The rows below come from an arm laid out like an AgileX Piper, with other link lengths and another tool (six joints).
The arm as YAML. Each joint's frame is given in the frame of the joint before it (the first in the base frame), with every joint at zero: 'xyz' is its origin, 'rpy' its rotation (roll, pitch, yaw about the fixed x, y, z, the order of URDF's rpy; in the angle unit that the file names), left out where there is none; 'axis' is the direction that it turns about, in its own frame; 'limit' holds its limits. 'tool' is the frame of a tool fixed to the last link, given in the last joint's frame.
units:
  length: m
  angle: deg
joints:
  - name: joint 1
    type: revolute
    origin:
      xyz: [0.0, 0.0, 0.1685]
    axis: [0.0, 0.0, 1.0]
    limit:
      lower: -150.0
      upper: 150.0
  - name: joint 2
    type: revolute
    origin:
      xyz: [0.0, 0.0, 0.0]
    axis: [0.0, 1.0, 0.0]
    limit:
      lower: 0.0
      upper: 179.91
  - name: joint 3
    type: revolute
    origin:
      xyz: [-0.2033, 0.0, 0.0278]
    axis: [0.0, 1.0, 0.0]
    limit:
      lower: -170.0
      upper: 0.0
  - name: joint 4
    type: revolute
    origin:
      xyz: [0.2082, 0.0, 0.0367]
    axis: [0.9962, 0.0, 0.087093]
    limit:
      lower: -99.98
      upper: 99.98
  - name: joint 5
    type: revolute
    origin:
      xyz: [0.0, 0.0, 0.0]
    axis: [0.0, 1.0, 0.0]
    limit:
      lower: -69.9
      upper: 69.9
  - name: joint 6
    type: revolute
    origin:
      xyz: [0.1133, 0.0, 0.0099]
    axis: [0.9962, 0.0, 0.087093]
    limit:
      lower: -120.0
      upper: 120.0
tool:
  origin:
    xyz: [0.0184, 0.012, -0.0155]
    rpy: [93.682, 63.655, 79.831]
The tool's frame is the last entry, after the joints.
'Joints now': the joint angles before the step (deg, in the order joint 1, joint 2, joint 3, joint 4, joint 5, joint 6). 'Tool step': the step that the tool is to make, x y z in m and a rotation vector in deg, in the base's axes. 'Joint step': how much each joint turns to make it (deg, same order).
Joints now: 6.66, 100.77, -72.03, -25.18, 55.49, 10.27
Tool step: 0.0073, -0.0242, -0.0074, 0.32, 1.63, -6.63
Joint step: -5.16, 4.12, -3.64, 0.60, 1.51, 0.70
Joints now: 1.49, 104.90, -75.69, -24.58, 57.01, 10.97
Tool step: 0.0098, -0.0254, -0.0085, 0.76, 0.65, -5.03
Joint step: -5.26, 4.66, -4.40, 1.00, 0.16, -0.76
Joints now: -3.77, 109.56, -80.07, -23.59, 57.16, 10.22
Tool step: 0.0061, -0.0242, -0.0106, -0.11, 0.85, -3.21
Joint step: -4.34, 4.31, -3.43, -0.11, -0.42, -1.01
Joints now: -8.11, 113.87, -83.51, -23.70, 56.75, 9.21
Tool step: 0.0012, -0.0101, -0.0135, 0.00, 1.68, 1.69
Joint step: -1.73, 2.86, -0.55, -0.11, -1.78, -2.94
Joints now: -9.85, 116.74, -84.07, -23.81, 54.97, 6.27
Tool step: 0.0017, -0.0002, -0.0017, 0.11, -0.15, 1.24
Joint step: -0.05, 0.36, -0.10, 0.19, -0.84, -1.16
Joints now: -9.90, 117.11, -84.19, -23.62, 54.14, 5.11
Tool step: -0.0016, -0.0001, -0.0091, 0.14, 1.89, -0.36
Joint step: 0.01, 1.80, -0.21, -0.17, 0.44, 0.32
